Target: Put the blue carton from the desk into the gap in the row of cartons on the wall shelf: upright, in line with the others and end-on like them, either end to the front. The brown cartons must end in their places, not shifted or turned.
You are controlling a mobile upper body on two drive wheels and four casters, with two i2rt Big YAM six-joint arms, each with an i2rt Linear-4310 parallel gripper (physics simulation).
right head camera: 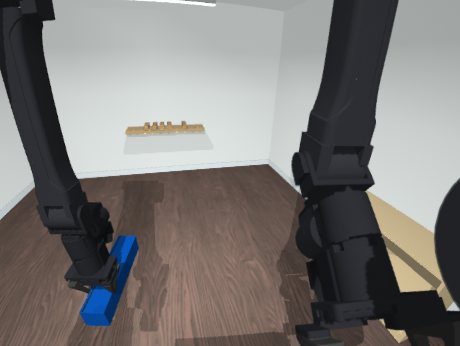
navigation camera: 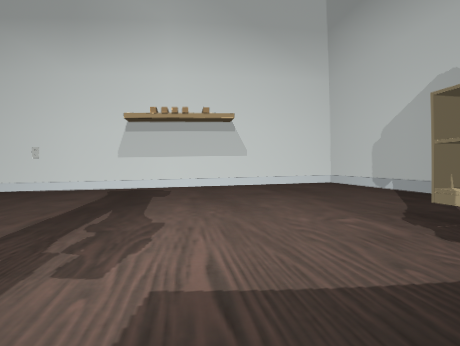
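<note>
My left gripper (right head camera: 97, 288) is shut on the blue carton (right head camera: 101, 305), a long box held above the floor at the lower left of the head view, its length pointing roughly away from me. My right gripper (right head camera: 350, 337) hangs at the bottom right, cut by the picture's edge; its fingers stand wide apart and no carton shows at them. The wall shelf (right head camera: 135, 131) (navigation camera: 179, 118) is far off on the back wall. Small brown cartons (right head camera: 162, 126) (navigation camera: 174, 110) stand on it in a row, with a wider gap before the rightmost carton (right head camera: 184, 124) (navigation camera: 206, 110).
A light wooden bookcase (navigation camera: 433, 150) stands by the right wall in the navigation view. In the head view, light wooden furniture (right head camera: 407, 217) lies behind the right arm. Brown wood floor (right head camera: 215, 240) (navigation camera: 250, 235) stretches to the back wall, with arm shadows on it.
</note>
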